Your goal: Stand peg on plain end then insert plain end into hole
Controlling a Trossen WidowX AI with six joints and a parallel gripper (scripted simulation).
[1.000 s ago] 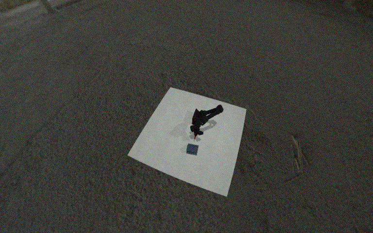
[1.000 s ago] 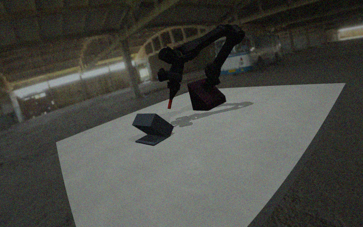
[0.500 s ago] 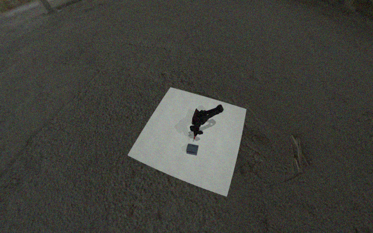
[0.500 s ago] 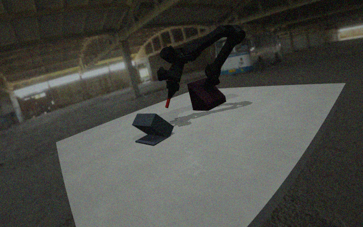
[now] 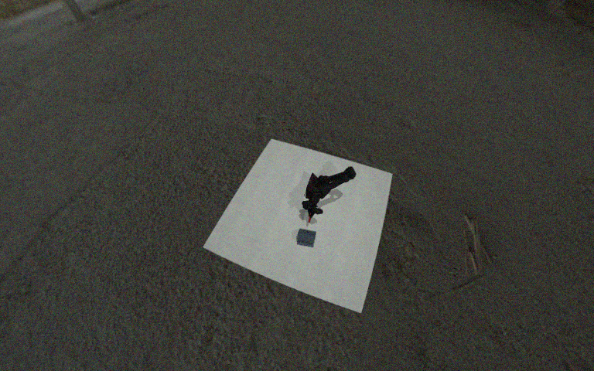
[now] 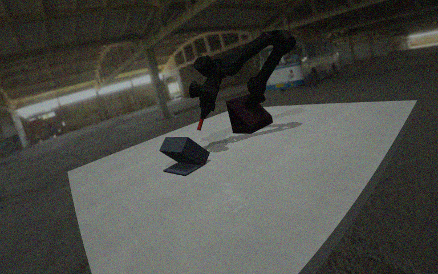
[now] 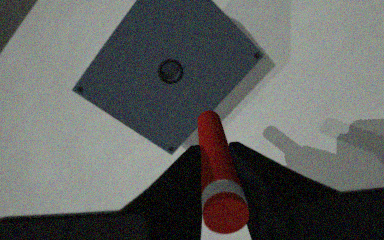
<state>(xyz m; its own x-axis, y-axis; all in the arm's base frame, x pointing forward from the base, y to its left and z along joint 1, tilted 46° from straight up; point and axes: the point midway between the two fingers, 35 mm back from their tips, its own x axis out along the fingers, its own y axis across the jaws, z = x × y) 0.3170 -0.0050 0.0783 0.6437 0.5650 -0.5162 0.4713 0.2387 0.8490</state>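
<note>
Now: the dark sloped panel 12 cm ahead of my gripper tip, 1 cm to the left of it and 8 cm below it. The rest, counted from my gripper tip: red peg (1 cm behind, 1 cm above); flat foot plate (14 cm ahead, 1 cm to the left, 13 cm below).
</note>
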